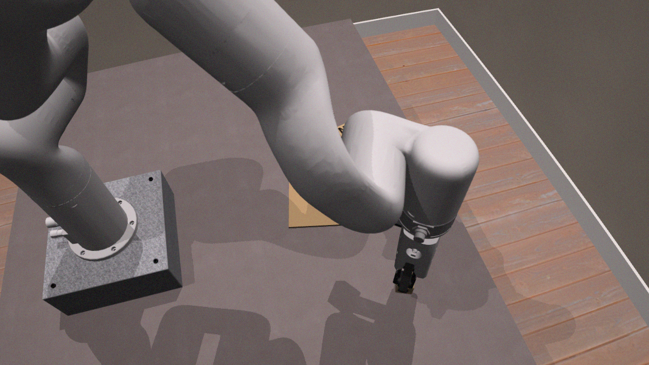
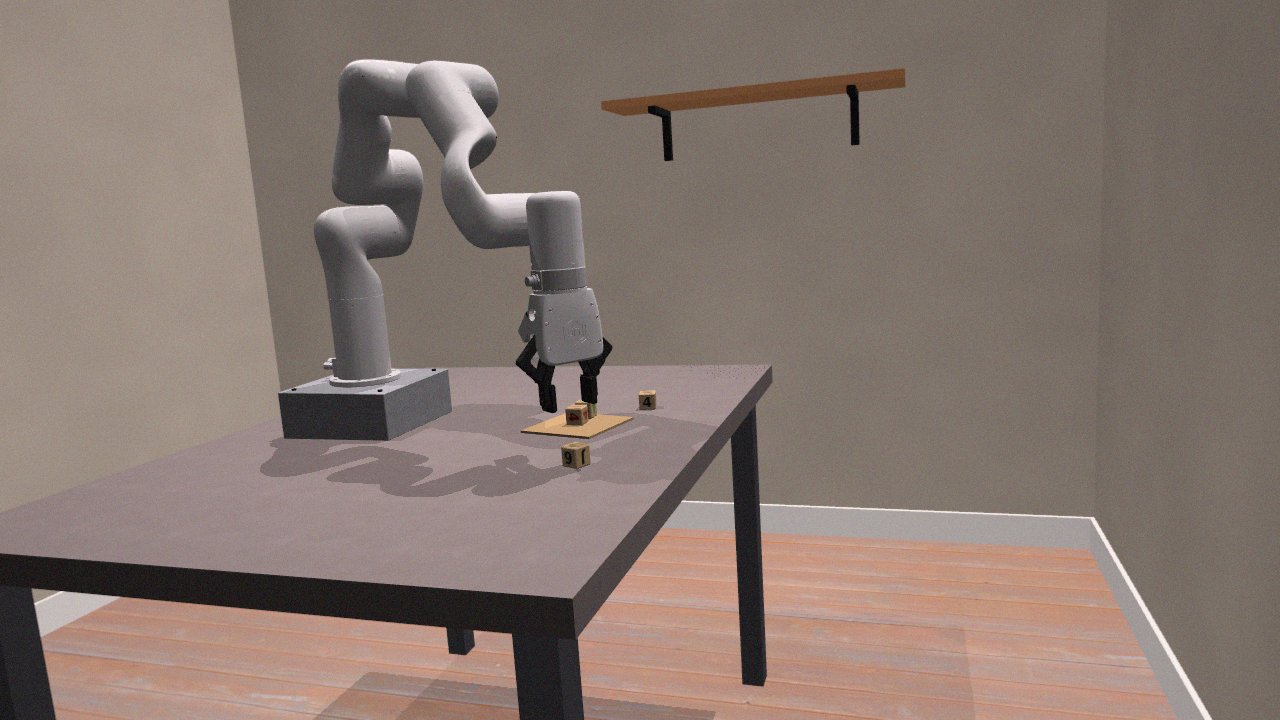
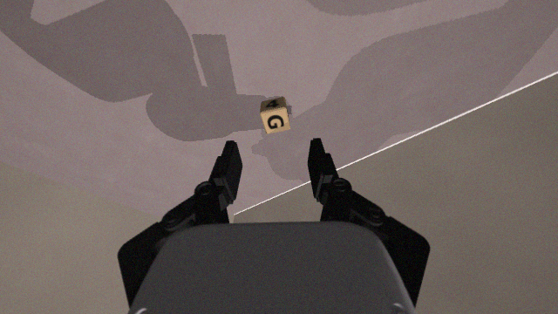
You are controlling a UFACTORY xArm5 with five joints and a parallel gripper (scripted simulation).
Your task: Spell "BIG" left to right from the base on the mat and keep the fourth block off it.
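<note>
The G block lies 90 mm below my hand. Also, from my hand: tan mat (210 mm to the left, 110 mm behind, 100 mm below); then B block (260 mm to the left, 120 mm behind, 80 mm below).
</note>
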